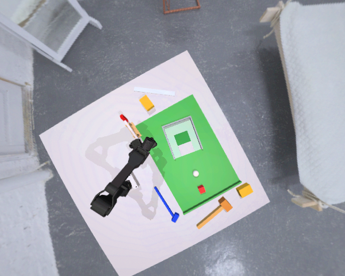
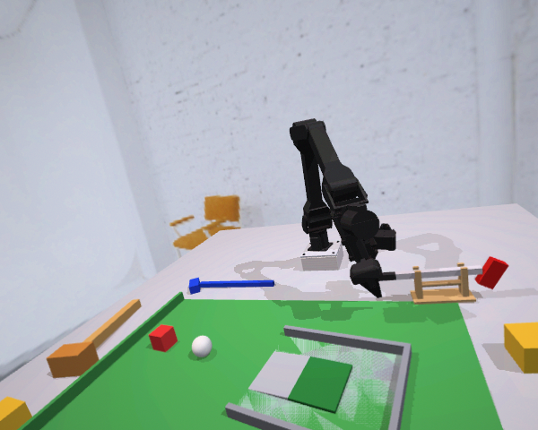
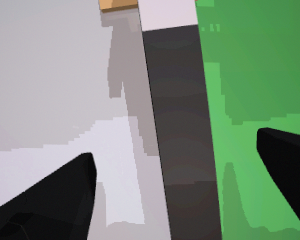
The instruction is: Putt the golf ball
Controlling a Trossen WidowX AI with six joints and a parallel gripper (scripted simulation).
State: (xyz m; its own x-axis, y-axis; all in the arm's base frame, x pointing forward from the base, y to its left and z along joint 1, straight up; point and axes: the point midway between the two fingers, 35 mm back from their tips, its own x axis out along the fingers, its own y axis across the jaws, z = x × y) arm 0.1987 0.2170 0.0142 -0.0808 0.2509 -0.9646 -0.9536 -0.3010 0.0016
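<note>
Now: gripper tip 460 mm to the left of the blue putter, 20 mm short of it and 20 mm above it. Also, from my gripper tip: white bar 350 mm to the left, 190 mm ahead, 30 mm below; then wooden stand 120 mm to the left, 40 mm behind; then red putter 110 mm to the left, 40 mm behind, 30 mm above.
</note>
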